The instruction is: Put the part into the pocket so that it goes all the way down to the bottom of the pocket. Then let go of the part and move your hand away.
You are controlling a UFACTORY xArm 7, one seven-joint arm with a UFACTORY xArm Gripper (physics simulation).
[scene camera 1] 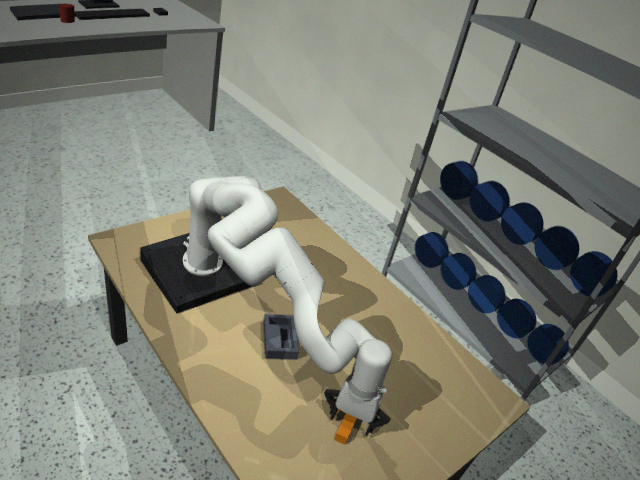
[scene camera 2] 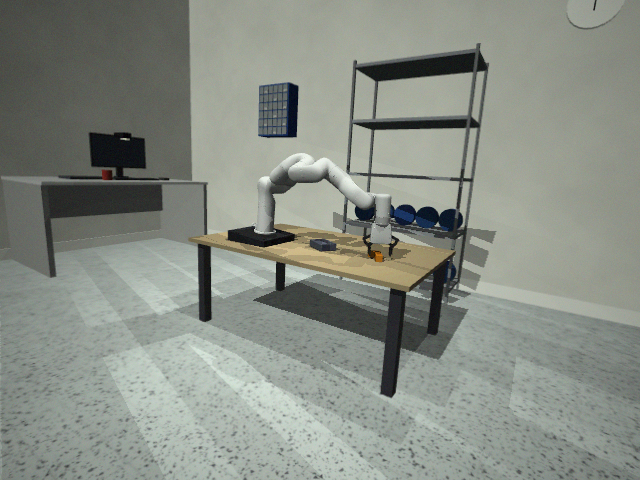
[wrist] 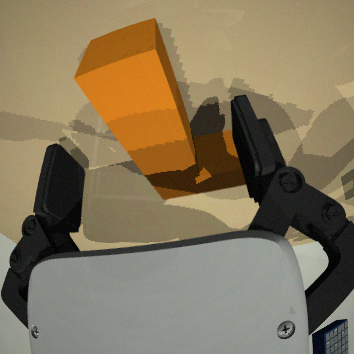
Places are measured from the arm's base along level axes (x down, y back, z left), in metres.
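Pixels of known places: gripper, between the fingertips: (scene camera 1: 350, 423) (scene camera 2: 379, 255) (wrist: 144, 135); arm's base, origin of its link: (scene camera 1: 202, 261) (scene camera 2: 265, 231).
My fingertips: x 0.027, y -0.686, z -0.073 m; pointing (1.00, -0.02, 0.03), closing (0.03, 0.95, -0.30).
Observation:
For each thing: its top centre in the pictures, then the offset to it from my fingertips. Level surfaces: height alone.
- orange L-shaped part, centre of its top: (wrist: 189, 146) (scene camera 1: 344, 416) (scene camera 2: 375, 252) dx -0.010, dy +0.022, dz -0.003 m
- dark grey block with the pocket, centre of its top: (scene camera 1: 281, 331) (scene camera 2: 322, 241) dx -0.016, dy +0.326, dz +0.072 m
- wooden table, height of its surface: dx +0.020 m
The orange L-shaped part (scene camera 1: 345, 428) (scene camera 2: 378, 256) (wrist: 145, 120) lies on the table near its front end. In the wrist view its long arm points up and left, and its short arm points right. My gripper (scene camera 1: 350, 424) (scene camera 2: 381, 255) (wrist: 144, 135) is open over the part, with nothing gripped. In the wrist view the right finger overlaps the end of the short arm, and the left finger stands apart from the part. The dark grey block with the pocket (scene camera 1: 280, 355) (scene camera 2: 323, 245) stands between the part and the robot's base; the part is outside it.
The wooden table (scene camera 1: 206, 361) (scene camera 2: 289, 253) carries the arm's black base plate (scene camera 1: 170, 289) (scene camera 2: 242, 237) at its far end. A metal shelf rack (scene camera 1: 429, 142) (scene camera 2: 349, 124) with blue discs stands behind the table's long side. A grey desk (scene camera 1: 191, 77) (scene camera 2: 23, 206) stands farther off.

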